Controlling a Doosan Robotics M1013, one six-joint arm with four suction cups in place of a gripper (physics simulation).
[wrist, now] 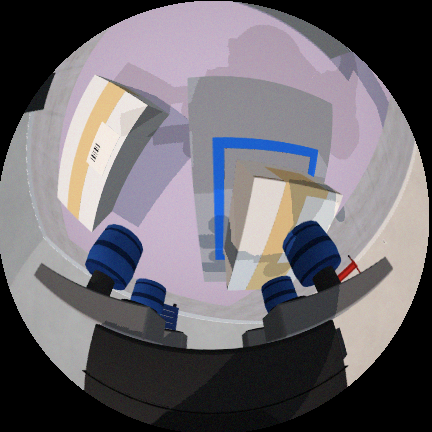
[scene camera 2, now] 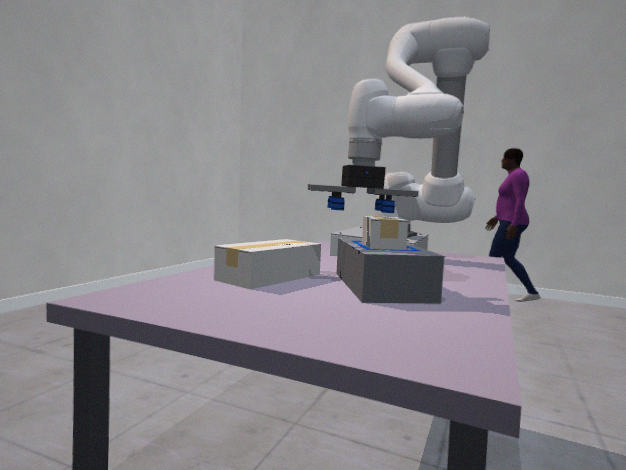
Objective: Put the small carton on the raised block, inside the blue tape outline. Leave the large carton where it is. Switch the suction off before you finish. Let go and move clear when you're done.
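Frame: origin at the arm's base, x ahead, y left, z up, level; millimetres.
Where they show: end effector, tool point: [wrist: 212, 272] [scene camera 2: 359, 210].
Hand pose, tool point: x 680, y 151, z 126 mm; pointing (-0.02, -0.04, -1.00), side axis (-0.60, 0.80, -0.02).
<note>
Things, the pixels of their centre, and the offset from my tool point. "spot": a spot on its surface instead. Level surfaces: height alone.
- small carton, body centre: [wrist: 270, 230] [scene camera 2: 383, 231] 60 mm down, 42 mm back, 58 mm left
- grey raised block, body centre: [wrist: 254, 194] [scene camera 2: 382, 266] 159 mm down, 46 mm back, 59 mm left
- blue tape outline, surface spot: [wrist: 218, 200] [scene camera 2: 359, 243] spot: 99 mm down, 19 mm back, 5 mm right
- large carton, body centre: [wrist: 96, 156] [scene camera 2: 270, 261] 169 mm down, 68 mm ahead, 257 mm right
- pink table, its level: 219 mm down
- light grey box-like object, surface spot: [scene camera 2: 339, 244] spot: 118 mm down, 104 mm back, 113 mm right
The small carton [scene camera 2: 388, 233] [wrist: 267, 220] stands upright on the grey raised block [scene camera 2: 401, 278] [wrist: 260, 107]. The blue tape outline [scene camera 2: 360, 245] [wrist: 218, 200] shows around it on the visible sides, and the carton's visible base lies inside the tape; its far side and right side are partly hidden. The large carton [scene camera 2: 283, 265] [wrist: 102, 150] lies on the table left of the block, apart from it. My suction gripper [scene camera 2: 360, 204] [wrist: 213, 274] hangs above the block with a small gap over the small carton; its cups hold nothing, so it is open.
The pink table [scene camera 2: 283, 328] [wrist: 160, 40] bears the block and both cartons. A light grey box-like object [scene camera 2: 339, 244] shows behind the block near the arm's base. A person [scene camera 2: 513, 202] in a purple top is on the floor beyond the table's right edge.
</note>
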